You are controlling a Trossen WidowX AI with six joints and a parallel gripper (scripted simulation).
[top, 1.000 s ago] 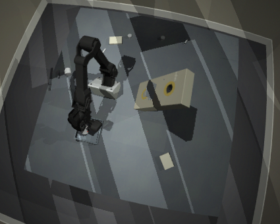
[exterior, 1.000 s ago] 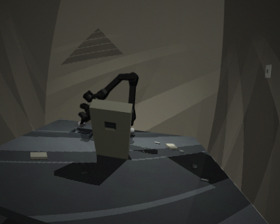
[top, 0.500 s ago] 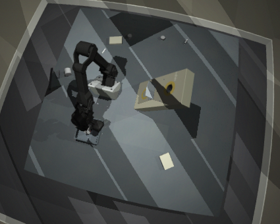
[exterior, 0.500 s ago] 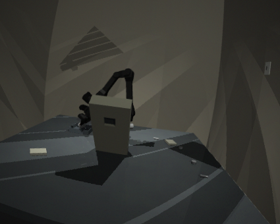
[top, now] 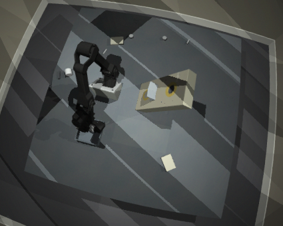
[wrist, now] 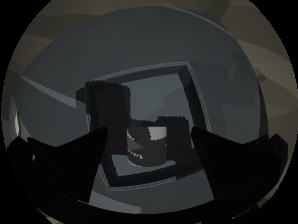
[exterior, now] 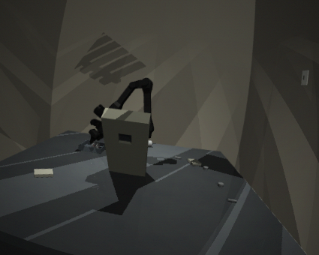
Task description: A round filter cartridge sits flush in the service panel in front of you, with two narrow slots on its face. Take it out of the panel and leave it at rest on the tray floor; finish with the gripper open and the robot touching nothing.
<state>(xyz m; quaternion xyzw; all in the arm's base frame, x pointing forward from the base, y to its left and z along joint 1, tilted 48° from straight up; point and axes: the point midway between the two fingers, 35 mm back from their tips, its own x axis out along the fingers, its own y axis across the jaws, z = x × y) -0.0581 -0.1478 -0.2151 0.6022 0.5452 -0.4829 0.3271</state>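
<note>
Now: the round filter cartridge 1 cm ahead of my gripper tip, 2 cm to the left of it and 2 cm below it. Round my gripper tip: tray 1 cm to the right, 4 cm below; then beige service panel 38 cm ahead, 28 cm to the left, 11 cm above.
</note>
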